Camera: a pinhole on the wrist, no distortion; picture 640 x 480 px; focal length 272.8 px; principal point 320.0 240.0 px. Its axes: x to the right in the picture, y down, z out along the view. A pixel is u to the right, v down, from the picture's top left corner.
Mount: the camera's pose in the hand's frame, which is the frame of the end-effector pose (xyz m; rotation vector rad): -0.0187 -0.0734 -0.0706 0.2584 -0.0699 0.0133
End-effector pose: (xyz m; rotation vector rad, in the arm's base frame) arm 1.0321 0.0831 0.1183 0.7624 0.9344 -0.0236
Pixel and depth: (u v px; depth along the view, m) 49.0 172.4 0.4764
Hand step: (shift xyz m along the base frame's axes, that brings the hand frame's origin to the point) -0.1902 -0.5809 0.3159
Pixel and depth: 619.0 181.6 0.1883
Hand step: 0.1369 -0.1358 -0.1799
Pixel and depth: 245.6 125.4 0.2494
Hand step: -0.0425 -0.2904 -0.0154
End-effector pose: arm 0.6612 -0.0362 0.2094 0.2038 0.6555 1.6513
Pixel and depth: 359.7 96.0 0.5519
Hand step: 0.6067 0.1732 0.0564
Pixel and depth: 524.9 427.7 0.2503
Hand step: 0.0557 0.2080 0.1687
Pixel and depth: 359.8 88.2 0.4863
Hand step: 0.5480 0.1486 0.0287
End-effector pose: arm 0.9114 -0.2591 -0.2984 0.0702 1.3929 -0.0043
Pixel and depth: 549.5 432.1 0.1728
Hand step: 0.1549 -0.0022 -0.0860
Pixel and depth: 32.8 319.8 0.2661
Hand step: 0.1236 -0.0891 0.3419
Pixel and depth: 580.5 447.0 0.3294
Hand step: 0.3786 0.0780 -0.2005
